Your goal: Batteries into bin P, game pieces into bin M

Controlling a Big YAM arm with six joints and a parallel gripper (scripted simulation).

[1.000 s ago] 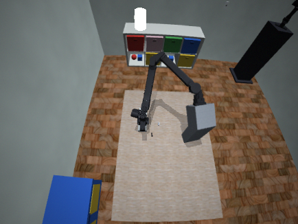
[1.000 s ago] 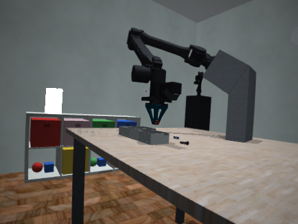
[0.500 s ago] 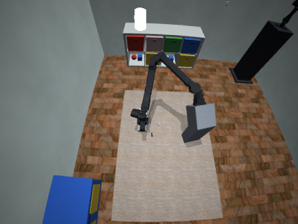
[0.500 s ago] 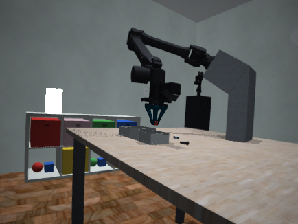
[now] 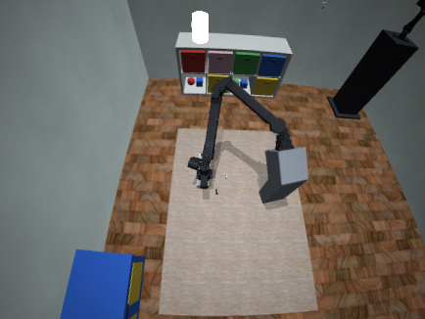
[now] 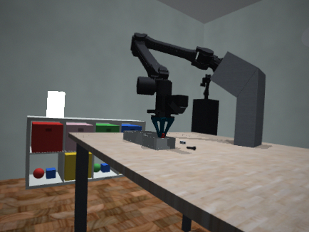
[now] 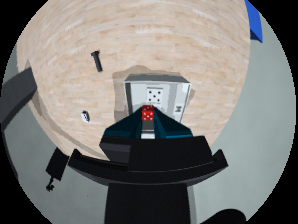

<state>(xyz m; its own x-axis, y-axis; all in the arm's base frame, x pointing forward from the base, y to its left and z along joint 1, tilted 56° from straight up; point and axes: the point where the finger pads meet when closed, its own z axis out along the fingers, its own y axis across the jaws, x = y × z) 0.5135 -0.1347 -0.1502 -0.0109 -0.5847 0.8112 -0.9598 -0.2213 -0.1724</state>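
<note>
The white piece is 10 mm ahead of my hand and 30 mm below it. The rest, counted from my hand: green piece: 170 mm to the right, 30 mm below; black object: 80 mm behind, 80 mm to the left, 40 mm below; red game piece: right at my hand.
</note>
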